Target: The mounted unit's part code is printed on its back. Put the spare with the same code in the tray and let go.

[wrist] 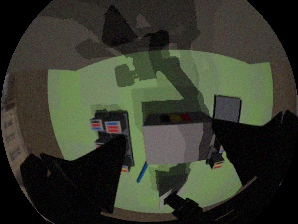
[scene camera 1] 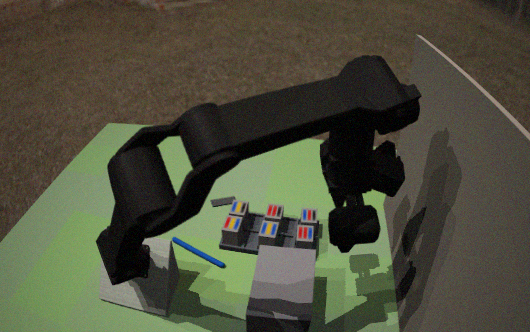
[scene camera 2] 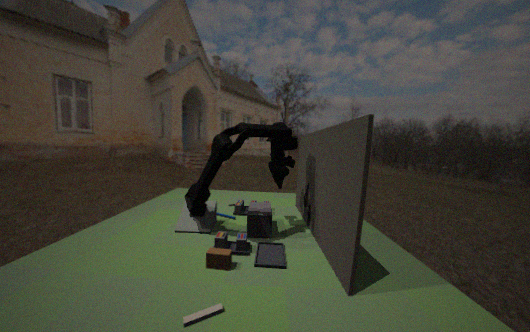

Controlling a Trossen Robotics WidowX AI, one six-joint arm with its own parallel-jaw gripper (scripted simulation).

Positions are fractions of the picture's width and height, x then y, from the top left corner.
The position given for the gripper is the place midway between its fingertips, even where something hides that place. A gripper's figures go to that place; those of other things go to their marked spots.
Labels:
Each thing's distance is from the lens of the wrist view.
gripper (wrist: 0.57, 0.59): 10 cm
grey box (wrist: 0.59, 0.61): 21 cm
tall grey wall (wrist: 0.24, 0.19): 22 cm

